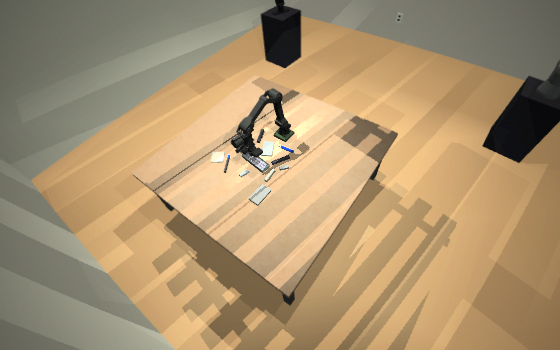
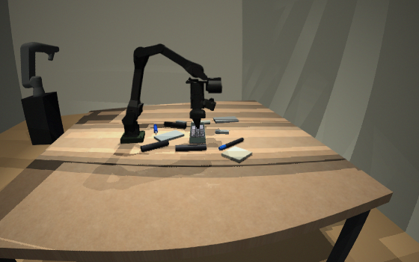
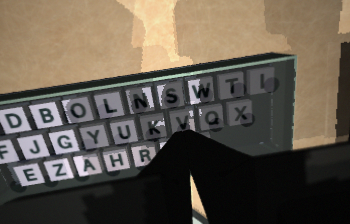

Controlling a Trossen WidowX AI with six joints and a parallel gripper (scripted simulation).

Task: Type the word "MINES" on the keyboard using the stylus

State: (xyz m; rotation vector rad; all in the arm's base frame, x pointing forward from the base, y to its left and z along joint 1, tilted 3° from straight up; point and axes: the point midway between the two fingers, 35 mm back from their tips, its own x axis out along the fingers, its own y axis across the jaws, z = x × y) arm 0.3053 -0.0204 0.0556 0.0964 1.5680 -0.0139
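Right now my gripper tip is 200 mm past the blue stylus, 90 mm to the right of it and 30 mm above it. Round my gripper tip: blue pen: 120 mm to the right, 110 mm ahead, 30 mm below; then grey slab: 130 mm behind, 40 mm below, 20 mm to the left; then white cylinder: 180 mm to the left, 30 mm below, 30 mm ahead.
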